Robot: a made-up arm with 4 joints.
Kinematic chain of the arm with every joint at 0, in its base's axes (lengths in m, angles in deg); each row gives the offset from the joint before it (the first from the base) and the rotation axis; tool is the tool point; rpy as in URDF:
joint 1: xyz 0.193 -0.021 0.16 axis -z
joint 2: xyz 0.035 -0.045 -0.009 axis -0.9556 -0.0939 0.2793
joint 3: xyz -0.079 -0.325 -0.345 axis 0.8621 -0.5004 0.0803
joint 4: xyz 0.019 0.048 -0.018 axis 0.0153 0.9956 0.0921
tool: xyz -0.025 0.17 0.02 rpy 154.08 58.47 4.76
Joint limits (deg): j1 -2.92..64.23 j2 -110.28..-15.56 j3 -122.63..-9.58 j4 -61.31..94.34
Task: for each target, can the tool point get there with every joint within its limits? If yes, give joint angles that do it. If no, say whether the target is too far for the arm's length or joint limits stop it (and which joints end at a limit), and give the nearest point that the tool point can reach.
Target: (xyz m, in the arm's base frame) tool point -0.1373 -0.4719 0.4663
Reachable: no: joint limits stop it (at a limit: joint 1, joint 2, joint 3) | nearest point 0.1506 -0.0767 -0.2169 | short by 0.840 m
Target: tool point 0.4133 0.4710 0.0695
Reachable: yes | joints 28.81 -102.91 -78.68 24.98
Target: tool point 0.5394 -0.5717 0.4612
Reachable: no: joint limits stop it (at a limit: joint 1, joint 2, joint 3, joint 4) | nearest point 0.5088 0.0788 0.1640 | short by 0.716 m
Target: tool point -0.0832 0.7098 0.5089
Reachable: no: too far | nearest point 0.0986 0.5465 0.1216 | short by 0.458 m
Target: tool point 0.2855 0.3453 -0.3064
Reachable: yes | joints 40.15 -64.41 -97.61 28.32
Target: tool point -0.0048 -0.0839 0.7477
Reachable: no: joint limits stop it (at a limit: joint 1, joint 2, joint 3) | nearest point 0.1987 0.3206 0.1803 | short by 0.726 m
